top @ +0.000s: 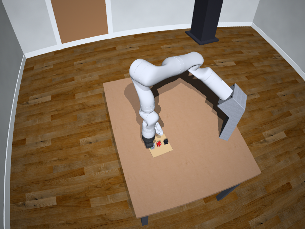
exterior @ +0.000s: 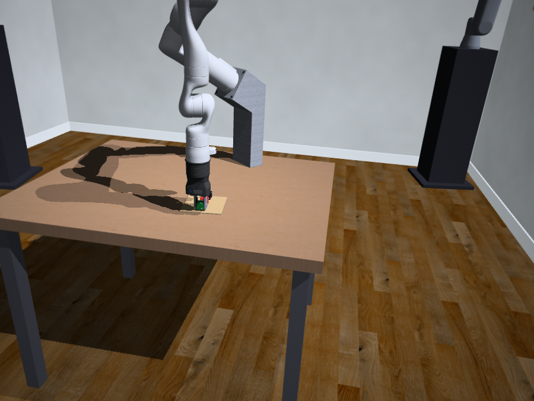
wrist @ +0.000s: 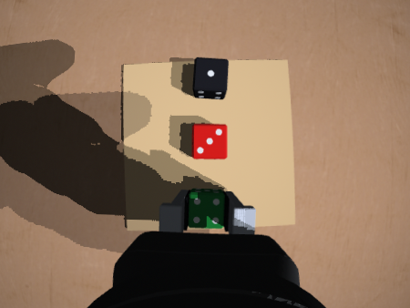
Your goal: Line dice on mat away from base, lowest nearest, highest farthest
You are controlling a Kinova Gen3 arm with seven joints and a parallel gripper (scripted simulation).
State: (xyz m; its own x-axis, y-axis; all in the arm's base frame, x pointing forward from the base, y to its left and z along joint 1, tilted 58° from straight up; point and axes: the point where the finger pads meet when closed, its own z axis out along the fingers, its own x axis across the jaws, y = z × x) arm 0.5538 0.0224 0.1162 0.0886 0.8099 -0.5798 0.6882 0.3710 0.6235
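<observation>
The green die lies 1 cm below my hand. The rest, counted from my hand: tan mat (5 cm behind, 3 cm below, 1 cm to the left); red die (5 cm behind, 1 cm to the left, 1 cm below); black die (10 cm behind, 1 cm to the left, 1 cm below).
</observation>
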